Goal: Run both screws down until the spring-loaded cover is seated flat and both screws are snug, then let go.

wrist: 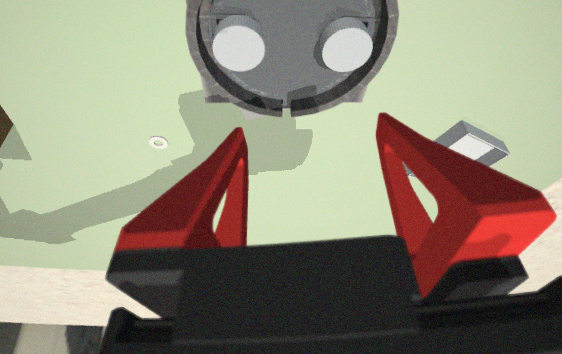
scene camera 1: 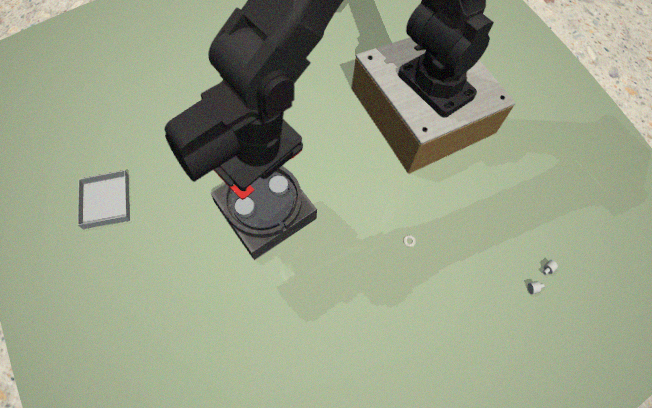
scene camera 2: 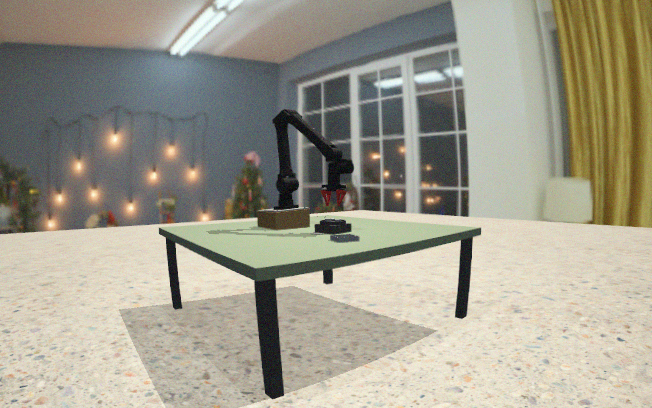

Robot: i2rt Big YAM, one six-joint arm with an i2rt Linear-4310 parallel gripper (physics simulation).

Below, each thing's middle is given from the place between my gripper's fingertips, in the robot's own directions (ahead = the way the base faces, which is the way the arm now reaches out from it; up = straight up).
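The round cover (scene camera 1: 270,211) is 90 mm lower than my hand.
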